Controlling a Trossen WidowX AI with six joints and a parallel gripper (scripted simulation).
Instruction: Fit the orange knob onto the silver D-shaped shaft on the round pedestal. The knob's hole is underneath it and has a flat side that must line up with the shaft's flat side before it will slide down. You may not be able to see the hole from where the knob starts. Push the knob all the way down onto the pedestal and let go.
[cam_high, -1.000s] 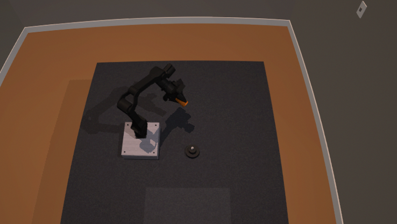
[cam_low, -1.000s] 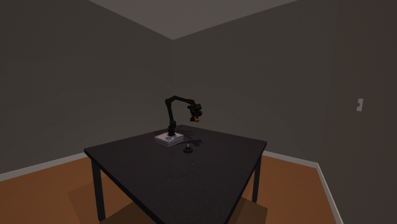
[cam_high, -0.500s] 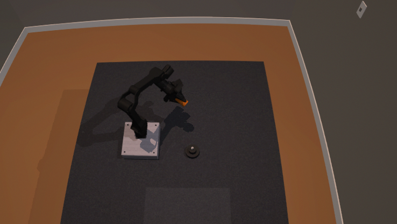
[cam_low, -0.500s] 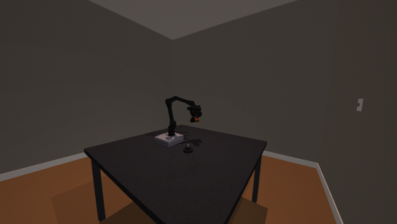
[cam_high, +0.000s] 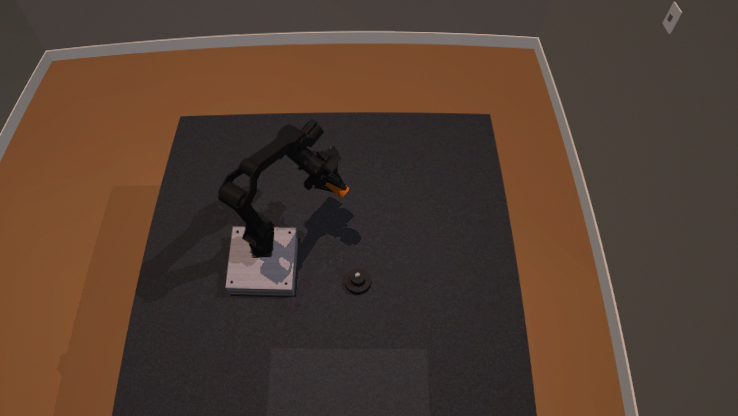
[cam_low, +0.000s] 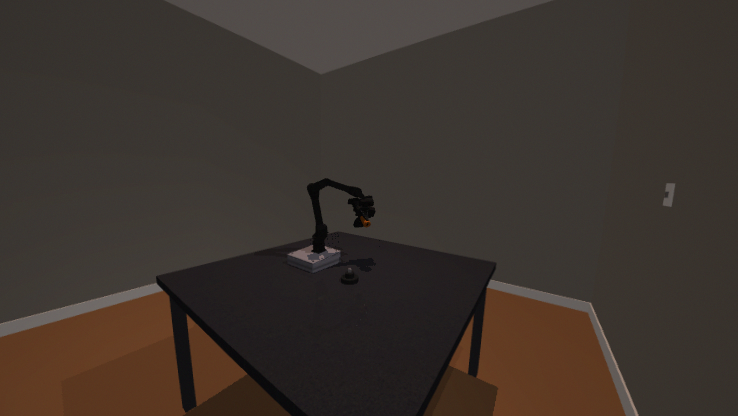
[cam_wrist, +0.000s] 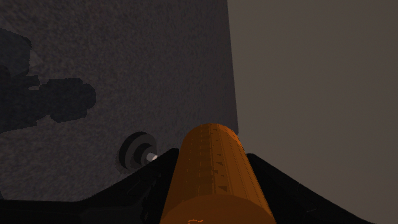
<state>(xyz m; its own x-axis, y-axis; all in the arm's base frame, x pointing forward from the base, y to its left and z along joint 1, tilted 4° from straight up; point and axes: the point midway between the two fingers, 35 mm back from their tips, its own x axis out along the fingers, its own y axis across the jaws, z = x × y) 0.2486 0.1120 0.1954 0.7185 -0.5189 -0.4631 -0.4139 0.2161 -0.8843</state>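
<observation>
Now: gripper tip 30 mm past the orange knob, 20 mm to the right of it and 20 mm below it. Also, from my gripper tip: round pedestal with shaft: 220 mm below, 190 mm to the right, 30 mm ahead.
</observation>
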